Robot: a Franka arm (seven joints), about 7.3 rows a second.
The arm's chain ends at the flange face. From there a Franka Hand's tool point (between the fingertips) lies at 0.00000 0.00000 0.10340 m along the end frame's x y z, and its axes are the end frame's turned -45 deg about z.
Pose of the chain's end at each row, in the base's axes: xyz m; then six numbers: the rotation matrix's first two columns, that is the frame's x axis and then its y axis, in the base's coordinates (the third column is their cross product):
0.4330 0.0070 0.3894 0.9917 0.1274 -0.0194 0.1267 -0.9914 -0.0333
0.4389 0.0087 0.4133 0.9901 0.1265 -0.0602 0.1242 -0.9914 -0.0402
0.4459 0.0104 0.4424 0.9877 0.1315 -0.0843 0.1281 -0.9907 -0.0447
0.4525 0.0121 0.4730 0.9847 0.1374 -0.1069 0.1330 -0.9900 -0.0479
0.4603 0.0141 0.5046 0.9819 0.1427 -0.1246 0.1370 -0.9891 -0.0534
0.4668 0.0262 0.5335 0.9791 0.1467 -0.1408 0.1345 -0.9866 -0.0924
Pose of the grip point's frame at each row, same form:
0.4306 0.0102 0.2861 0.6116 0.7911 0.0098 0.7908 -0.6109 -0.0373
0.4322 0.0120 0.3102 0.6123 0.7905 -0.0141 0.7879 -0.6116 -0.0710
0.4367 0.0138 0.3395 0.6078 0.7935 -0.0280 0.7890 -0.6075 -0.0912
0.4409 0.0155 0.3703 0.6022 0.7972 -0.0417 0.7903 -0.6029 -0.1095
0.4468 0.0178 0.4022 0.5974 0.8003 -0.0503 0.7912 -0.5985 -0.1259
0.4510 0.0336 0.4316 0.5972 0.8014 -0.0342 0.7874 -0.5939 -0.1649

